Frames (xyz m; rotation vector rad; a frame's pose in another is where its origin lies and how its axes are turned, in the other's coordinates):
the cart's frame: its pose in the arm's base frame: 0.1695 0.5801 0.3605 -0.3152 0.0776 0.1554
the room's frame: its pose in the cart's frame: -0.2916 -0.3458 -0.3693 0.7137 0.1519 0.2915
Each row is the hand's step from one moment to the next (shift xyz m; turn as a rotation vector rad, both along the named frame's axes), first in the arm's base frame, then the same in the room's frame.
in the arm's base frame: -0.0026 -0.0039 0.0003 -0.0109 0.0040 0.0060
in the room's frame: -0.0040 -0.0024 0.0005 -0.0093 0.0092 -0.0001
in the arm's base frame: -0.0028 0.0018 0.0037 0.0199 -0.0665 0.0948
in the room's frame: -0.0026 0.0040 0.0016 -0.0315 -0.0215 0.1111
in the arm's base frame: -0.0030 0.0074 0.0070 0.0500 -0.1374 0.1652
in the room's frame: -0.0011 0.0102 0.0027 -0.0504 -0.0603 0.2062
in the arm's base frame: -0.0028 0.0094 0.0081 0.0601 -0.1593 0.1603
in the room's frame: -0.0004 0.0123 0.0031 -0.0495 -0.0840 0.2126
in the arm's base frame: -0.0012 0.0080 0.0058 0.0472 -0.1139 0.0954
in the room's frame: 0.0010 0.0097 0.0021 -0.0273 -0.0696 0.1368
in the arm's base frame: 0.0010 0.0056 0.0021 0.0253 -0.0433 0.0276
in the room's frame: 0.0027 0.0054 0.0004 -0.0019 -0.0324 0.0472
